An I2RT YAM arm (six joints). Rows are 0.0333 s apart.
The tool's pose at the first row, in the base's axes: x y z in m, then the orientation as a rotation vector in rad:
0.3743, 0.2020, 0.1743, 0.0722, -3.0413, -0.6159
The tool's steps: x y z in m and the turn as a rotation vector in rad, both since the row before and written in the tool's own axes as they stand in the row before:
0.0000, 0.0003, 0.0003, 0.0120, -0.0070, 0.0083
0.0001, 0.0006, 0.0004, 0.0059, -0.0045, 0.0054
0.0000, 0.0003, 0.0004, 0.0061, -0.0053, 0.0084
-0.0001, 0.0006, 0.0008, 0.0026, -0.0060, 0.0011
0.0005, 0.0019, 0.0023, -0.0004, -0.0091, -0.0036
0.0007, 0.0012, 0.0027, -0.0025, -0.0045, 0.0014
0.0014, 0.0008, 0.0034, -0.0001, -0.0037, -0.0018
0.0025, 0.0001, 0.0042, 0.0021, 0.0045, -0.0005
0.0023, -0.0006, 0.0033, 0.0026, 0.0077, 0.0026
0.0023, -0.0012, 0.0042, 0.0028, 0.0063, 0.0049
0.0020, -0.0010, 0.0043, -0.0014, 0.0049, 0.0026
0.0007, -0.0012, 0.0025, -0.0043, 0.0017, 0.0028
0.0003, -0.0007, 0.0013, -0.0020, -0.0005, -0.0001
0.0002, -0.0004, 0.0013, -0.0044, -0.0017, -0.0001
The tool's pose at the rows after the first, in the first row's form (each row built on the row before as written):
0.3743, 0.2024, 0.1741, 0.0579, -3.0506, -0.5987
0.3742, 0.2031, 0.1740, 0.0485, -3.0559, -0.5903
0.3742, 0.2035, 0.1737, 0.0343, -3.0615, -0.5816
0.3743, 0.2044, 0.1732, 0.0310, -3.0679, -0.5787
0.3737, 0.2070, 0.1718, 0.0340, -3.0772, -0.5813
0.3729, 0.2091, 0.1697, 0.0306, -3.0806, -0.5860
0.3715, 0.2111, 0.1668, 0.0323, -3.0844, -0.5870
0.3690, 0.2127, 0.1629, 0.0343, -3.0808, -0.5829
0.3667, 0.2133, 0.1596, 0.0325, -3.0737, -0.5773
0.3643, 0.2137, 0.1553, 0.0268, -3.0676, -0.5716
0.3622, 0.2143, 0.1510, 0.0241, -3.0620, -0.5727
0.3614, 0.2141, 0.1483, 0.0202, -3.0586, -0.5788
0.3611, 0.2139, 0.1468, 0.0202, -3.0585, -0.5820
0.3609, 0.2140, 0.1454, 0.0198, -3.0588, -0.5891

